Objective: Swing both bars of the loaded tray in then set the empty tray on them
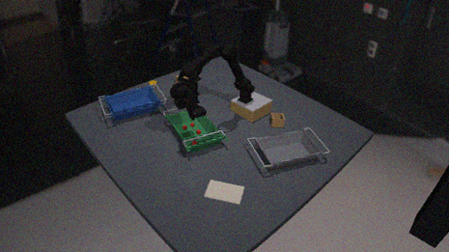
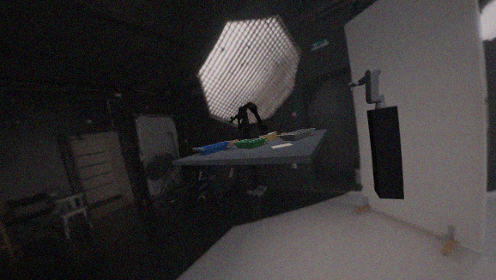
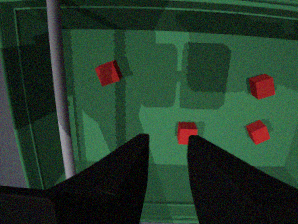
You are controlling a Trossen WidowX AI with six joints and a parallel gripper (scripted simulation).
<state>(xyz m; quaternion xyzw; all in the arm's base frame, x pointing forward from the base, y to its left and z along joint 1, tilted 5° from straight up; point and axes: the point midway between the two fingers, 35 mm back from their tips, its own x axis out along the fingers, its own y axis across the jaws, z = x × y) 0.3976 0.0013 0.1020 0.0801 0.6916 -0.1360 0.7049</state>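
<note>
My gripper tip is 250 mm past the grey tray, 400 mm to the right of it and 80 mm above it. From my gripper tip the other things lie so: white card 140 mm ahead, 350 mm to the left, 120 mm below; small tan box 420 mm behind, 220 mm to the left, 110 mm below.
</note>
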